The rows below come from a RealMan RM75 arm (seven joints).
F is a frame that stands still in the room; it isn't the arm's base.
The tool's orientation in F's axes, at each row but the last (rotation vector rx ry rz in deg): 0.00, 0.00, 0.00; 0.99, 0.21, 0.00; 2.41, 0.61, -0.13; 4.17, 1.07, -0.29; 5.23, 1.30, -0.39; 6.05, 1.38, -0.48; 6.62, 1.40, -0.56; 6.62, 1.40, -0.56; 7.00, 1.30, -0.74; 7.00, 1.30, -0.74
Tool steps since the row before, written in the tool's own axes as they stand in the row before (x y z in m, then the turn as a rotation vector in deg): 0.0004, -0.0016, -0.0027, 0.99, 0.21, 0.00; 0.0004, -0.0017, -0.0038, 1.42, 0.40, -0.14; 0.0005, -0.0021, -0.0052, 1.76, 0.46, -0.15; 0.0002, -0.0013, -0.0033, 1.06, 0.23, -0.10; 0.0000, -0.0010, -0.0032, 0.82, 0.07, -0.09; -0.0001, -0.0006, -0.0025, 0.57, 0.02, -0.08; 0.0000, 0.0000, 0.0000, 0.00, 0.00, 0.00; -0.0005, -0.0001, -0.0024, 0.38, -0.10, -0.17; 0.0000, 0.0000, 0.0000, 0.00, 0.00, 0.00; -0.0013, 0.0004, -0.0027, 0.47, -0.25, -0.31
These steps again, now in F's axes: 0.0004, -0.0016, -0.0027, 0.99, 0.21, 0.00; 0.0004, -0.0016, -0.0038, 1.42, 0.40, -0.14; 0.0004, -0.0019, -0.0053, 1.76, 0.46, -0.15; 0.0001, -0.0011, -0.0034, 1.06, 0.23, -0.10; -0.0001, -0.0007, -0.0033, 0.82, 0.07, -0.10; -0.0002, -0.0003, -0.0025, 0.57, 0.02, -0.09; 0.0000, 0.0000, 0.0000, 0.00, 0.00, 0.00; -0.0006, 0.0002, -0.0024, 0.37, -0.08, -0.19; 0.0000, 0.0000, 0.0000, 0.00, 0.00, 0.00; -0.0014, 0.0007, -0.0026, 0.46, -0.22, -0.35
